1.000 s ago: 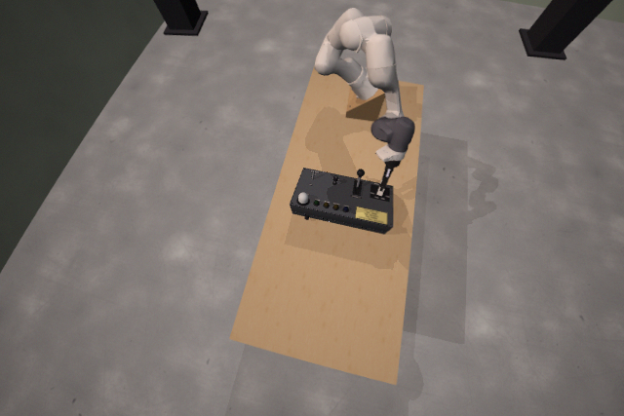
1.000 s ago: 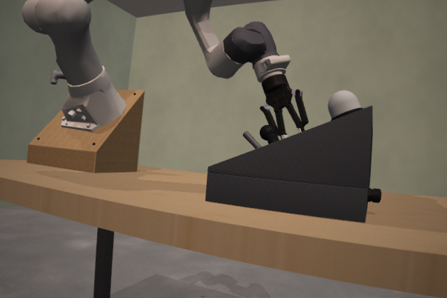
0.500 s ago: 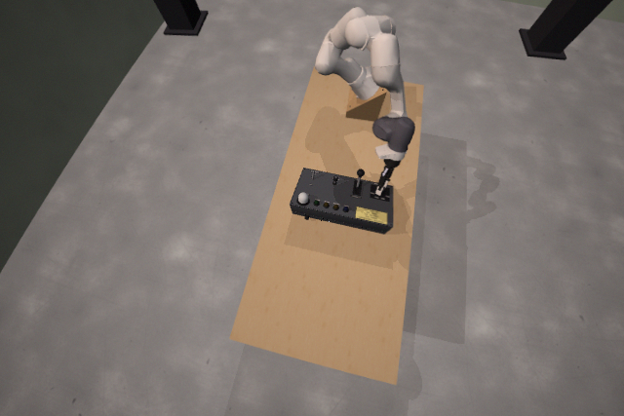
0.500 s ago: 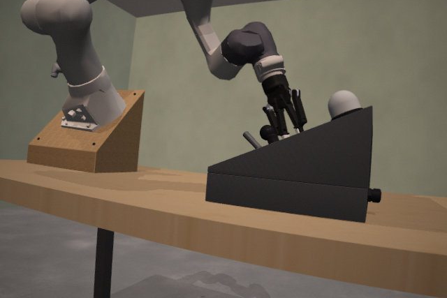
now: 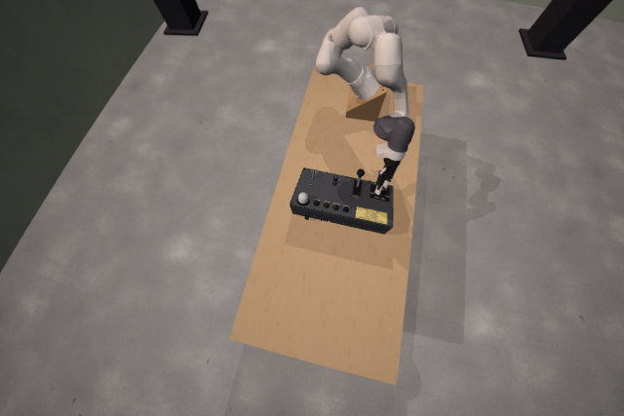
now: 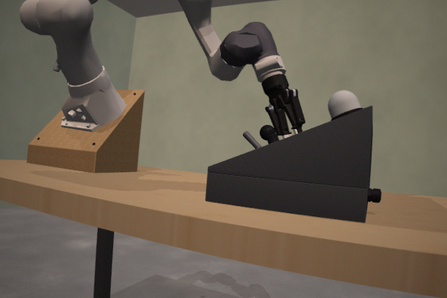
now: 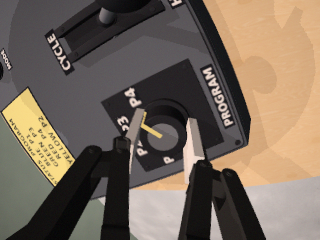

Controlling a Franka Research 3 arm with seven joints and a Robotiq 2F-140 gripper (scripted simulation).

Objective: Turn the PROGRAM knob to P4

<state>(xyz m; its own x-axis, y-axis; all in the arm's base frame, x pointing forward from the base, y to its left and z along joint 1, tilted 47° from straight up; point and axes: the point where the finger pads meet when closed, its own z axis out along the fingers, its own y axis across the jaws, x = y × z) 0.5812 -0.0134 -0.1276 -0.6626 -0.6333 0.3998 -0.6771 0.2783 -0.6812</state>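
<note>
Now: the black ball lever 3 cm behind my hand, 12 cm to the right of it and 1 cm below it. Also, from my hand: dark sloped console (2 cm ahead, 19 cm to the right, 4 cm below); then mode button (2 cm behind, 24 cm to the right, 1 cm below); then check toggle (4 cm behind, 36 cm to the right, 2 cm below).
</note>
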